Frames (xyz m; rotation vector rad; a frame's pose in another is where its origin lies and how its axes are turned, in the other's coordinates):
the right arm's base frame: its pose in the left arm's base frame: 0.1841 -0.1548 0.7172 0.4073 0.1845 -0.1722
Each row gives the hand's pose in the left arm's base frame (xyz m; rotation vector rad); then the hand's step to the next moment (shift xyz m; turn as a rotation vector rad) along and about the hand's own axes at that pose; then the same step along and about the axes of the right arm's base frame.
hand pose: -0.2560 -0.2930 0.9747 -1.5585 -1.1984 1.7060
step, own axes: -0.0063 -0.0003 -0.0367 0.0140 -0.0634 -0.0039
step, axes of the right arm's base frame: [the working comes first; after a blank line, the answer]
step, axes of the left arm's base frame: 0.0366 0.0041 0.0056 -0.0101 0.0423 0.0484

0.0337 0.0132 0.0086 -0.0255 0.0544 0.0249
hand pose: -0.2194 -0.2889 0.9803 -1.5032 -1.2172 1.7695
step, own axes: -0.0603 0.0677 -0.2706 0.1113 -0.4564 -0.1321
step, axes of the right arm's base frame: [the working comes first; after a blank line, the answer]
step, axes of the left arm's base frame: 0.2843 -0.0004 -0.0247 0.0239 0.3446 0.3447

0.2807 0.0479 0.0186 -0.0943 0.4461 0.1738
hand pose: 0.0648 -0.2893 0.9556 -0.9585 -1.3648 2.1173
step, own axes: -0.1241 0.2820 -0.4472 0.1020 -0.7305 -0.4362
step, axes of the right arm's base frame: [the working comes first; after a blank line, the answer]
step, axes of the left arm's base frame: 0.4184 0.0683 -0.3394 0.2572 0.6353 0.5144

0.4685 0.0188 -0.2740 0.0583 0.8200 0.2419
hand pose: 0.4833 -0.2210 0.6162 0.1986 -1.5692 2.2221
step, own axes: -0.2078 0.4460 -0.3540 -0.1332 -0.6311 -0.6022
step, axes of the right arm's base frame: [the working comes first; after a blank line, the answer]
step, axes of the left arm's base frame: 0.0479 0.1512 -0.5850 0.4490 0.7030 0.2879

0.1509 -0.0737 -0.5824 0.2834 0.8348 0.0374
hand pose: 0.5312 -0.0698 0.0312 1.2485 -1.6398 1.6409
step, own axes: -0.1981 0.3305 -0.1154 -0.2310 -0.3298 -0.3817
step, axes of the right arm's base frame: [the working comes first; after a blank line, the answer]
step, axes of the left arm's base frame: -0.2219 0.1111 -0.3166 0.2910 0.4718 0.0222

-0.1622 -0.0636 -0.3626 0.2164 0.4939 -0.1306
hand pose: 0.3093 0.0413 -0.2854 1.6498 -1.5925 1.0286
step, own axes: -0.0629 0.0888 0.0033 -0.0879 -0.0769 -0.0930
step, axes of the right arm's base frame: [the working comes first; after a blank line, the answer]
step, axes of the left arm's base frame: -0.0860 0.0220 -0.0631 0.0684 0.1309 -0.0220

-0.0728 -0.0212 -0.0782 0.0541 0.1239 -0.0634
